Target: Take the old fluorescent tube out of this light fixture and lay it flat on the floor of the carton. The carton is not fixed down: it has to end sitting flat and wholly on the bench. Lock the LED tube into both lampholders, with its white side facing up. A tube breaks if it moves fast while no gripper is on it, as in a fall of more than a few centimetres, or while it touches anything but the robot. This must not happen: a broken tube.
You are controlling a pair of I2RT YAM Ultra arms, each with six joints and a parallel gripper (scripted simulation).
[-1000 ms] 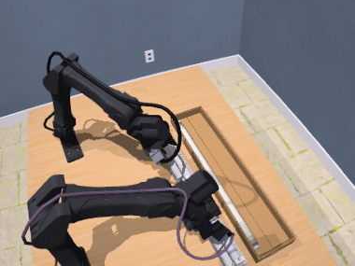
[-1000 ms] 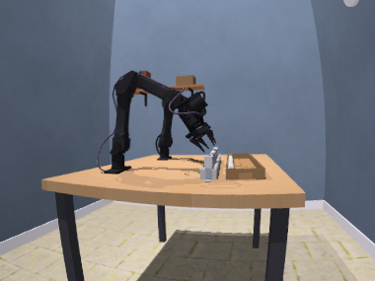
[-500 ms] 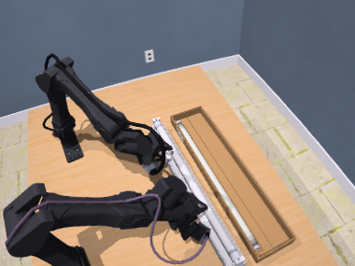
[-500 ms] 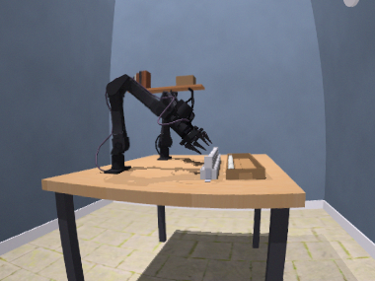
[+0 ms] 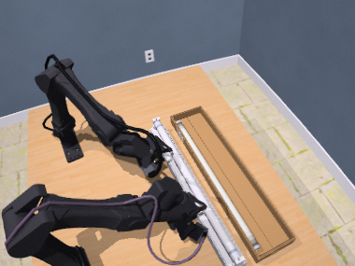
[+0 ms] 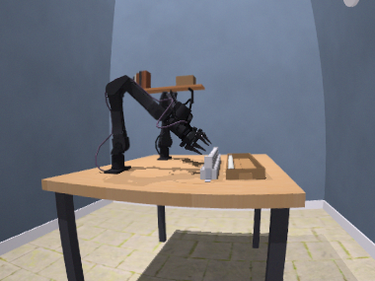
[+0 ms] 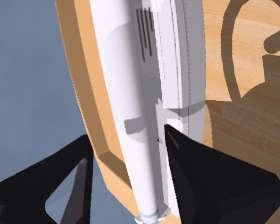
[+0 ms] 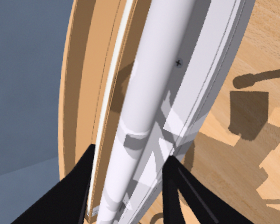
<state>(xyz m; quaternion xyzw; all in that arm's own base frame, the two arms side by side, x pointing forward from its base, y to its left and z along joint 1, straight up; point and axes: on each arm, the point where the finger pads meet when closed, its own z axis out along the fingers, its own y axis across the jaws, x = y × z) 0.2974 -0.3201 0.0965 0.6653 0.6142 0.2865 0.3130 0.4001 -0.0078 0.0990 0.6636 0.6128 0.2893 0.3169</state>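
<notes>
The LED tube is 11 cm to the right of my left hand, 5 cm ahead of it and 3 cm below it. Round my left hand: light fixture: 11 cm to the right, 5 cm ahead, 4 cm below; then old fluorescent tube: 14 cm ahead, 9 cm to the right, 8 cm below; then brown carton: 19 cm ahead, 9 cm to the right, 8 cm below.
My right hand is 2 cm short of the LED tube, 12 cm to the right of it and 3 cm above it. Also, from my right hand: light fixture (2 cm ahead, 12 cm to the left, 4 cm below); then old fluorescent tube (10 cm ahead, 14 cm to the left, 8 cm below); then lampholder (6 cm ahead, 18 cm to the right, 3 cm below).
</notes>
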